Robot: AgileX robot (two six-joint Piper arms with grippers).
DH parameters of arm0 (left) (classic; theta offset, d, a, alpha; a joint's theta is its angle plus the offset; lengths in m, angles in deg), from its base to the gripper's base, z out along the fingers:
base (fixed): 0 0 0 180
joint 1: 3.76 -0.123 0 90
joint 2: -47.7 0 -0.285 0
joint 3: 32.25 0 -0.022 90
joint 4: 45.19 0.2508 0 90
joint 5: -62.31 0 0.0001 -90
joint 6: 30.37 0.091 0 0
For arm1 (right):
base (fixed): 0 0 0 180
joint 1: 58.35 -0.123 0 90
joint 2: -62.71 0 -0.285 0
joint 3: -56.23 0 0.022 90
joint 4: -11.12 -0.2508 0 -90
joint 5: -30.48 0 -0.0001 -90
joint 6: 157.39 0.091 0 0
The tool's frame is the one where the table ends.
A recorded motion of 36 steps. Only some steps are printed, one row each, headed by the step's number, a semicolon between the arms.
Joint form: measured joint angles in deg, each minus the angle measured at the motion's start. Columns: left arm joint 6, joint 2, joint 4, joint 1, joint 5, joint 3; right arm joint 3, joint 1, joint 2, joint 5, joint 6, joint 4.
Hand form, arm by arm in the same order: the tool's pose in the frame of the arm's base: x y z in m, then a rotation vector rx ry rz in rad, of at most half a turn. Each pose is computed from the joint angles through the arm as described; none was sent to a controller.
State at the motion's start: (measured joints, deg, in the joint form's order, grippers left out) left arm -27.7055 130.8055 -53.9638 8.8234 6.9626 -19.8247; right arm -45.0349 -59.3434 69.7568 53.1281 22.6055 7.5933
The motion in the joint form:
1: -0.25 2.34 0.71 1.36 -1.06 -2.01; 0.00 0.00 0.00 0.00 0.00 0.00
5: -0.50 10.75 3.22 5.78 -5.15 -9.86; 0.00 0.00 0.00 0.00 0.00 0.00
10: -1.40 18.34 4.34 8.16 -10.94 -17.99; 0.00 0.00 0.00 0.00 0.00 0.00
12: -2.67 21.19 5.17 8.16 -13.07 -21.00; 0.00 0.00 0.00 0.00 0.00 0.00
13: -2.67 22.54 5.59 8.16 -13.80 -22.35; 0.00 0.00 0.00 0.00 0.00 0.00
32: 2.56 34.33 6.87 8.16 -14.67 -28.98; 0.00 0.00 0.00 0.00 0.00 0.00
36: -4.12 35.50 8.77 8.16 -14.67 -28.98; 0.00 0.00 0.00 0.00 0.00 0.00
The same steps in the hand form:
1: 0.2609 -0.0757 0.3235 0.3142 2.6449 -0.2471; 0.0519 0.0031 0.1696 0.0211 1.8922 0.0729
5: 0.2885 -0.1038 0.3178 0.4484 2.7119 -0.2072; 0.0519 0.0031 0.1696 0.0211 1.8922 0.0729
10: 0.3120 -0.1251 0.3121 0.5146 2.7952 -0.1815; 0.0519 0.0031 0.1696 0.0211 1.8922 0.0729
12: 0.3225 -0.1278 0.3087 0.4964 2.8330 -0.1595; 0.0519 0.0031 0.1696 0.0211 1.8922 0.0729
13: 0.3278 -0.1292 0.3066 0.5015 2.8442 -0.1466; 0.0519 0.0031 0.1696 0.0211 1.8922 0.0729
32: 0.3694 -0.1429 0.2604 0.6583 2.9141 -0.0797; 0.0519 0.0031 0.1696 0.0211 1.8922 0.0729
36: 0.3729 -0.1412 0.2522 0.5035 2.9630 -0.0402; 0.0519 0.0031 0.1696 0.0211 1.8922 0.0729

